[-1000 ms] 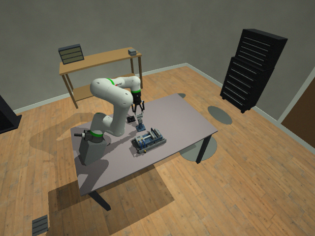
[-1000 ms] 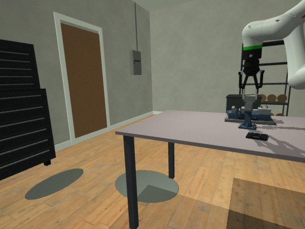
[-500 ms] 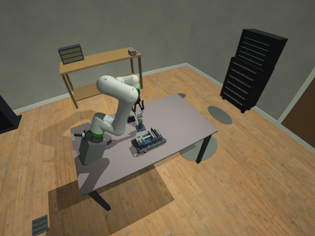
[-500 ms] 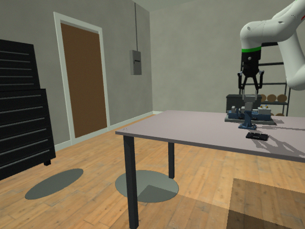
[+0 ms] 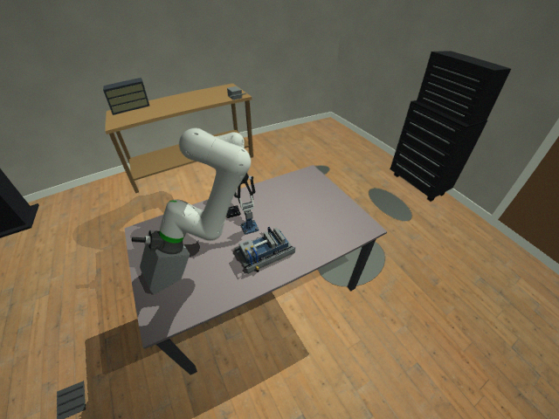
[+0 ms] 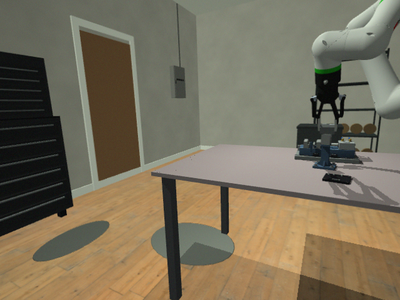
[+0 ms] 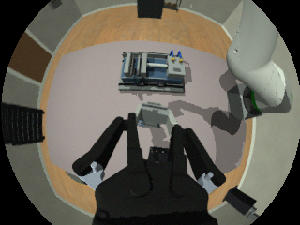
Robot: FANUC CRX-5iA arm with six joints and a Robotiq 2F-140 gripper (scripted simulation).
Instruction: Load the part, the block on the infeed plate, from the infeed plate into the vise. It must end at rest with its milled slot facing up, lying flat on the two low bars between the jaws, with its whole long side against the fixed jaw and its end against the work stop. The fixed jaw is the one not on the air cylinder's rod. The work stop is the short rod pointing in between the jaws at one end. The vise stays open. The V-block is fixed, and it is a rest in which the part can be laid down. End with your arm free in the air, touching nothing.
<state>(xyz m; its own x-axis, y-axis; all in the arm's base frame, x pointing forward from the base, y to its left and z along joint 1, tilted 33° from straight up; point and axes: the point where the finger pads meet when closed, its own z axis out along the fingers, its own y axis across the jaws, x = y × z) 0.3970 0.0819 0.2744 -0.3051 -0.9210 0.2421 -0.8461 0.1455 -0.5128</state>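
Right now my hand is 2 cm to the left of the part and 2 cm above it. Round my hand: air cylinder: 22 cm to the right, 13 cm below, 9 cm behind; vise: 22 cm to the right, 17 cm below, 1 cm ahead; black infeed plate: 20 cm below, 18 cm to the left, 5 cm behind.
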